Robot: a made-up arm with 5 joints.
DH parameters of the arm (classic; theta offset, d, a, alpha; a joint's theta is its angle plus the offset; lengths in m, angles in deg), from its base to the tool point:
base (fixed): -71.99 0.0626 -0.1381 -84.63
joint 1: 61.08 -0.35 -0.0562 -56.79
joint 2: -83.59 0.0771 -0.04 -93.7
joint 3: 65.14 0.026 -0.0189 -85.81
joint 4: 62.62 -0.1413 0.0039 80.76
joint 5: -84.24 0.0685 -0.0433 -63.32
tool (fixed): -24.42 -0.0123 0 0
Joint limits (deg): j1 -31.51..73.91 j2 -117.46..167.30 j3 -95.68..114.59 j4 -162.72..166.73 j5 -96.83..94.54
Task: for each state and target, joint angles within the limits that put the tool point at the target. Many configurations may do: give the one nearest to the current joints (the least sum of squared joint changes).
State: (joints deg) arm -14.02 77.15 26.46 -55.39 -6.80
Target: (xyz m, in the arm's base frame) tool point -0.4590 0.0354 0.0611
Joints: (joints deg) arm 15.83 88.23 88.79 -29.77 26.06
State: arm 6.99 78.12 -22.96 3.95 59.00
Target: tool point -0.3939 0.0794 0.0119
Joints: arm 31.31 75.79 17.63 30.88 33.35
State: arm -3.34 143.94 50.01 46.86 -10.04
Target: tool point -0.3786 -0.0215 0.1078
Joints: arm 40.82 144.32 79.96 37.35 15.07
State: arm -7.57 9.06 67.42 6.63 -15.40
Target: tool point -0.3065 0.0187 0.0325
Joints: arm -8.33 -10.66 53.93 -17.46 35.15
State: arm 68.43 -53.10 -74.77 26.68 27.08
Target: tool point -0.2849 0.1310 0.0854
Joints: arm 47.46 -26.02 -32.49 17.55 15.93
